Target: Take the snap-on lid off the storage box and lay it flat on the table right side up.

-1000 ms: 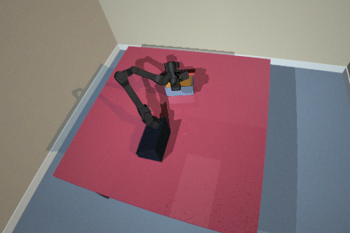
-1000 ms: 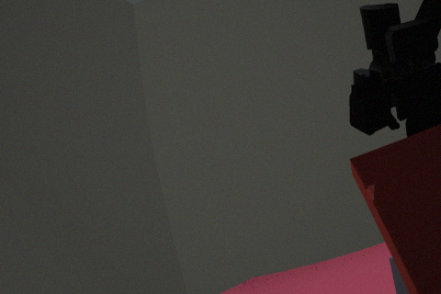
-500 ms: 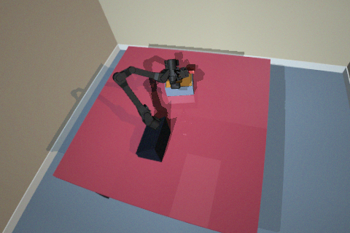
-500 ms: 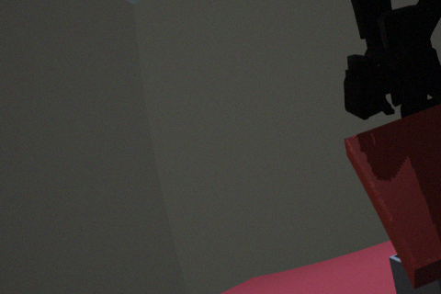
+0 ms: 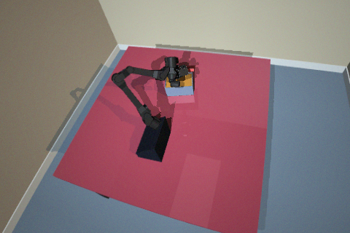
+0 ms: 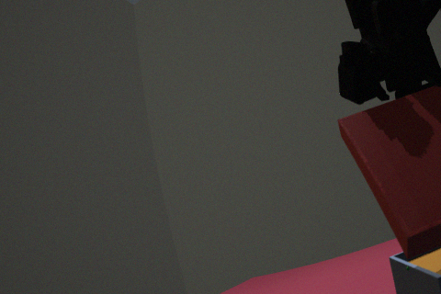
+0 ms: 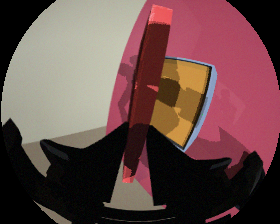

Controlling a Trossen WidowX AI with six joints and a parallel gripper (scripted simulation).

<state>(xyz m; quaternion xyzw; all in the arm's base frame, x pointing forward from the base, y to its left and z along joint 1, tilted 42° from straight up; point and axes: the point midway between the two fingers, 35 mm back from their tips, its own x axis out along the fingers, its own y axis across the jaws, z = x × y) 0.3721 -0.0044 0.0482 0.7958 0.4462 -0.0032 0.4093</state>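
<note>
The red lid is 6 cm ahead of my gripper tip, 5 cm below it and 2 cm to the left of it. The rest, counted from my gripper tip: storage box: 19 cm below, 3 cm ahead, 1 cm to the left.
</note>
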